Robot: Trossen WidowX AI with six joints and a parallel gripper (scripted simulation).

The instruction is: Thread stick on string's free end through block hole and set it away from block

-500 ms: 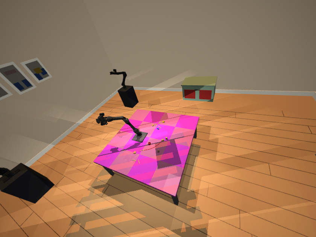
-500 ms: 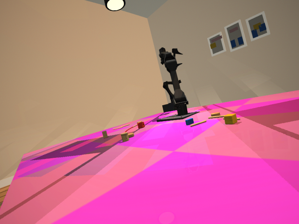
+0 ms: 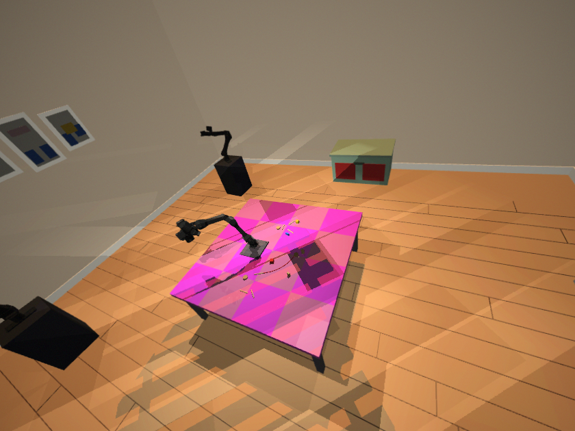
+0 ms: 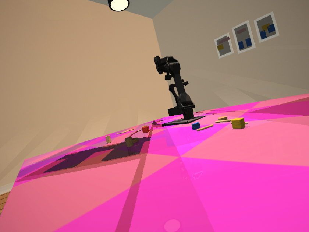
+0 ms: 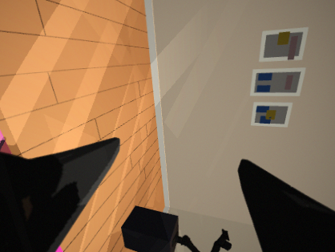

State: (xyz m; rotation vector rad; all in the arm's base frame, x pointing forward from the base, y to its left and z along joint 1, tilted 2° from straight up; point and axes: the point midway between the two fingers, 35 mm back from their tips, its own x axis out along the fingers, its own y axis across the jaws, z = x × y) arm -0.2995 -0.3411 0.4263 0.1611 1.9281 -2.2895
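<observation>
My gripper tip is now 620 mm short of the red block, 400 mm above it and 240 mm to the right of it. The rest, counted from my gripper tip: blue block 590 mm ahead, 560 mm to the left, 410 mm below; then thin wooden stick 590 mm ahead, 420 mm below, 100 mm to the left; then tan block 820 mm ahead, 400 mm below, 180 mm to the left.
</observation>
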